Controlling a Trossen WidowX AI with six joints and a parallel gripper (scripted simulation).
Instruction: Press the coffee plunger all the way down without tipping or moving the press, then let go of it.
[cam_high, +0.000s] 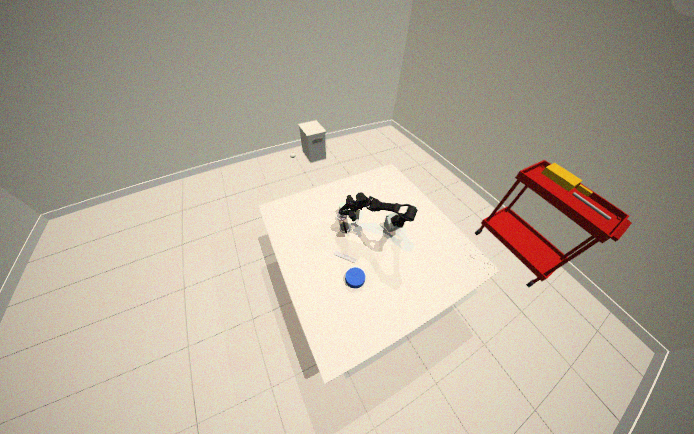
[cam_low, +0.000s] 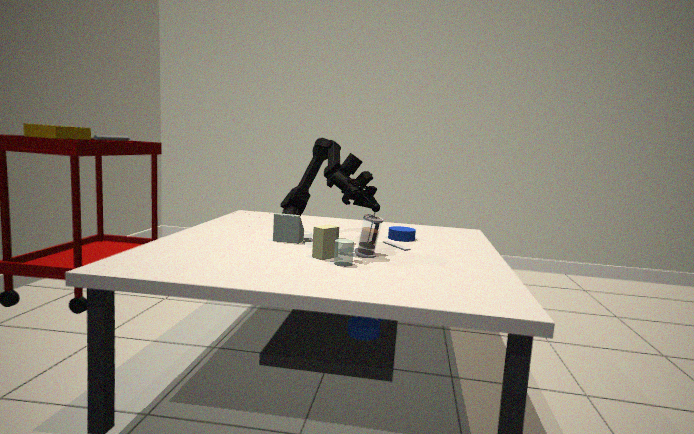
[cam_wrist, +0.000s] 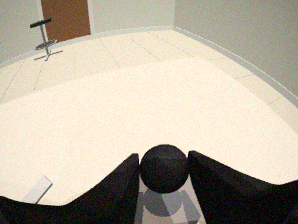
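The coffee press lies 1 cm behind my gripper tip, 3 cm to the left of it and 9 cm below it. Round my gripper tip: thin white strip (10 cm ahead, 22 cm to the left, 18 cm below).
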